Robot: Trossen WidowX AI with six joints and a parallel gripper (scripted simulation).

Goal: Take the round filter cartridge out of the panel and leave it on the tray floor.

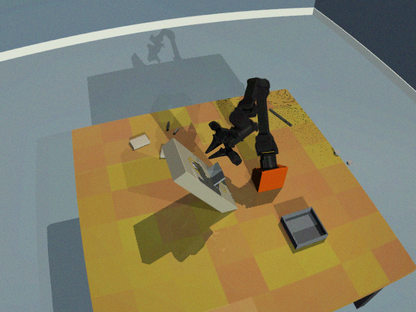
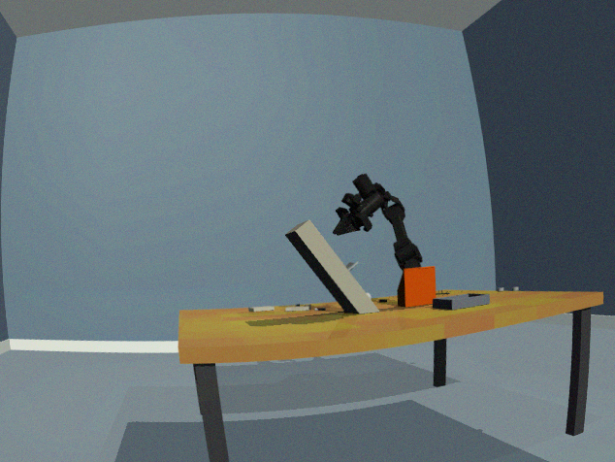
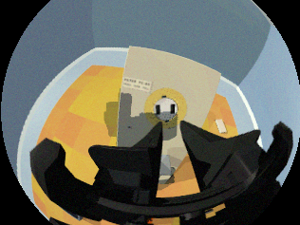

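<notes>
The white round filter cartridge lies 60 mm ahead of my gripper tip and 50 mm below it. The rest, counted from my gripper tip: dark grey tray (330 mm behind, 300 mm to the left, 260 mm below); then beige service panel (20 mm ahead, 120 mm below); then small grey bracket (40 mm behind, 140 mm below).
</notes>
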